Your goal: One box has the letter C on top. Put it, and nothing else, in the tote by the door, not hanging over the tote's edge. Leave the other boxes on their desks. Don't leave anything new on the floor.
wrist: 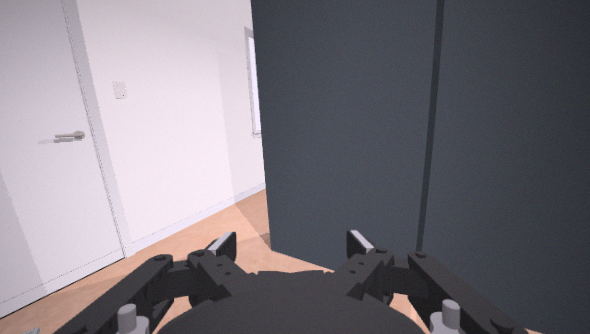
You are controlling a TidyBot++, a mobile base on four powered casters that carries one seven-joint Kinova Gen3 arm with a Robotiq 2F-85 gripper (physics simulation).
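Frame: origin at the arm's base, x ahead, y left, z up, level; metres.
Seen in the pictures: gripper, fingertip midpoint: (291,243).
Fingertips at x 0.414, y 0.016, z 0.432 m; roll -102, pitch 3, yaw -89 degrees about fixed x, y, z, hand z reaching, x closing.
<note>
A point is followed by its place in that frame.
My gripper (291,243) {x 0.414, y 0.016, z 0.432 m} is open, its two fingers wide apart at the bottom of the wrist view, with no object between them. A white door (45,180) {x 1.323, y 1.458, z 0.283 m} with a lever handle (70,136) {x 1.424, y 1.346, z 0.521 m} stands at the left of the view. The box with the letter C, the other boxes, the desks and the tote do not show in this view.
A tall dark blue-grey panelled surface (345,125) {x 1.319, y -0.251, z 0.500 m} with a vertical groove fills the centre and right, beyond the fingers. A white wall (170,125) {x 2.023, y 1.093, z 0.562 m} with a switch plate (120,90) {x 1.740, y 1.242, z 0.821 m} runs between the door and this surface. Part of a window frame (249,75) {x 2.961, y 0.554, z 1.147 m} shows beside its edge. The floor (200,232) {x 1.888, y 0.910, z -0.397 m} is orange-brown.
</note>
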